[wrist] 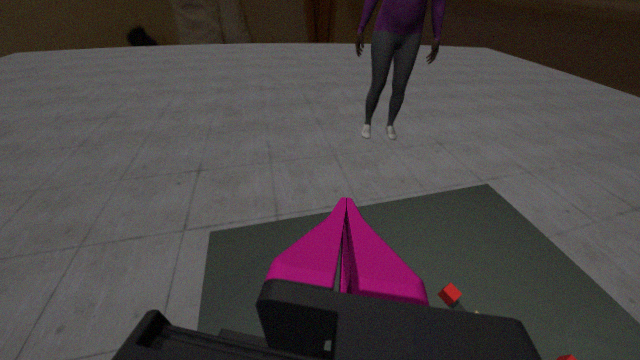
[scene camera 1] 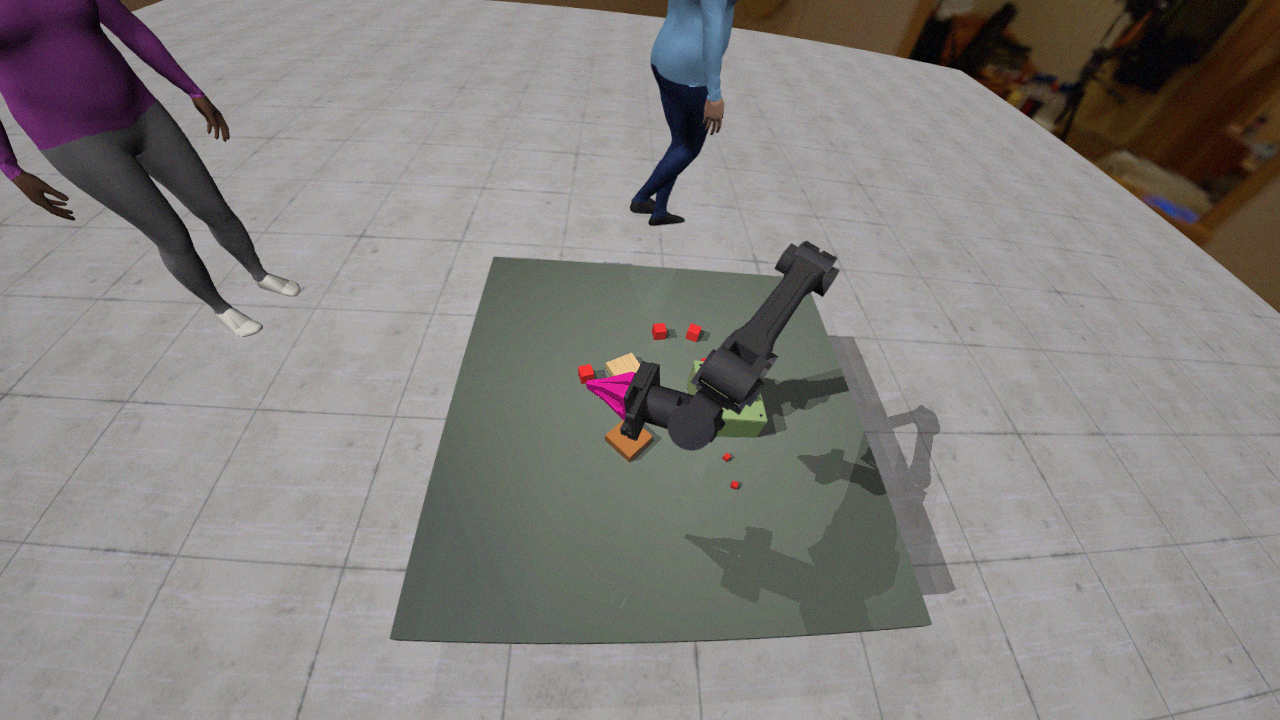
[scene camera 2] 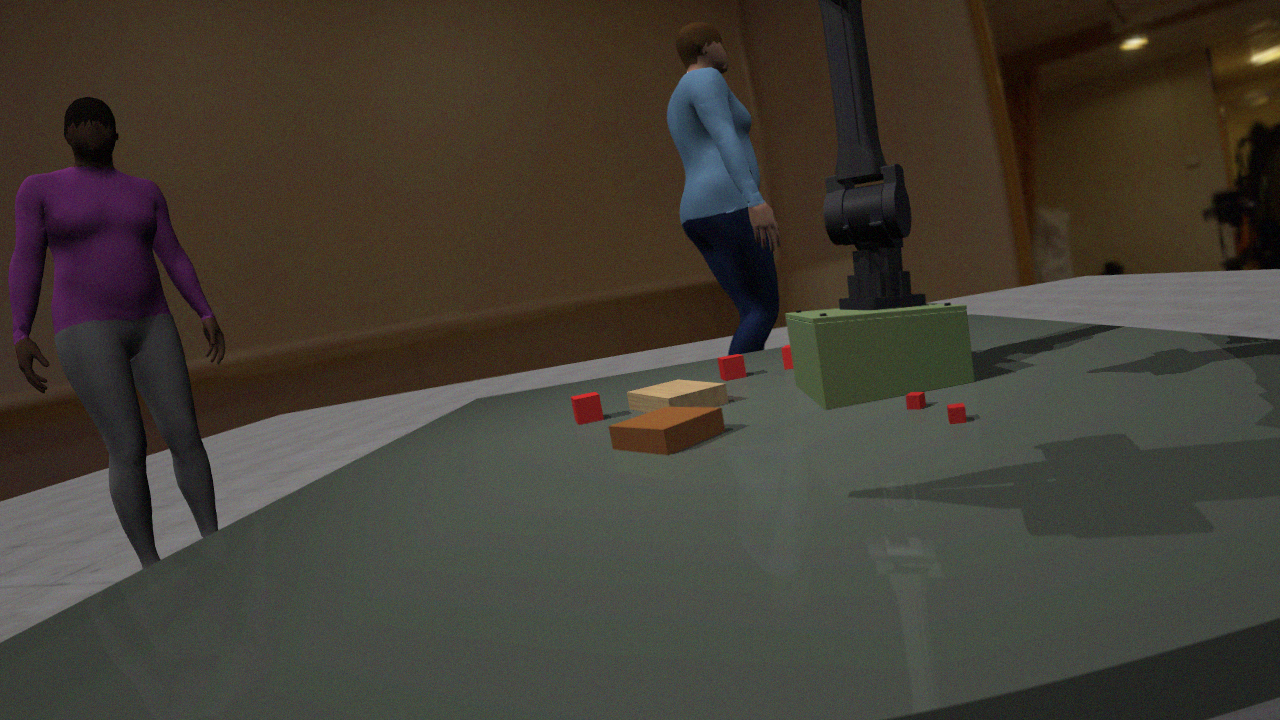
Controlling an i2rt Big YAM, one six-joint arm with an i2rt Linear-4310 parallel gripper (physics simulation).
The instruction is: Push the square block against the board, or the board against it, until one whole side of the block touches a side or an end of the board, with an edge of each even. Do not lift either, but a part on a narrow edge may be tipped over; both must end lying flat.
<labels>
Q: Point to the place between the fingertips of my gripper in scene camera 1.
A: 586, 384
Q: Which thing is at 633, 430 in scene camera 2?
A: An orange square block.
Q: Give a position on an orange square block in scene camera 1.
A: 628, 448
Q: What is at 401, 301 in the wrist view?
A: My gripper.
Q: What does the pale tan board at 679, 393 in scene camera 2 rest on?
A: The table.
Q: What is my gripper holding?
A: Nothing.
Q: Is my gripper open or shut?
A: Shut.
</labels>
